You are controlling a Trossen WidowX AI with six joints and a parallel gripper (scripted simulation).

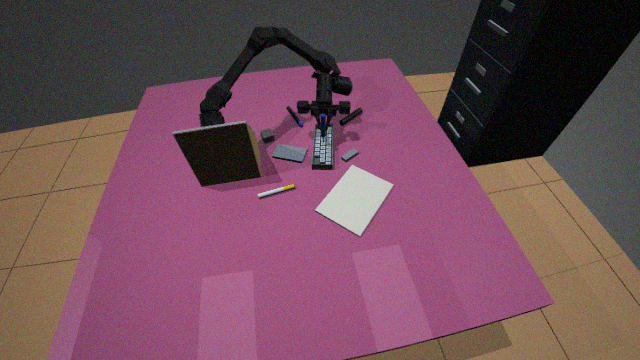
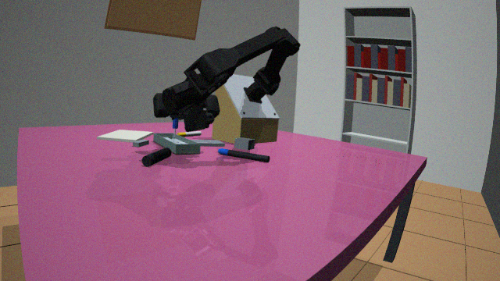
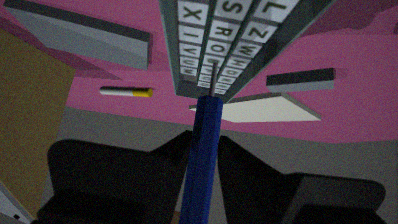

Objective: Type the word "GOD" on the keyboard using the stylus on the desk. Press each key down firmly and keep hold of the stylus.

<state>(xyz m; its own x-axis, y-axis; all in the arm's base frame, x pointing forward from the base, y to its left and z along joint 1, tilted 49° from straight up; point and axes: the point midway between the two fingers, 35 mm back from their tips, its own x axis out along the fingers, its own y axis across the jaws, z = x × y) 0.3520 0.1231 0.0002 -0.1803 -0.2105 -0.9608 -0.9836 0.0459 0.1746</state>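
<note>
The grey pad is 13 cm behind my gripper tip, 8 cm below it and 2 cm to the right of it. Also, from my gripper tip: blue stylus 1 cm below; blue-capped black marker 16 cm to the left, 9 cm behind, 8 cm below; thin grey tip 5 cm below.
</note>
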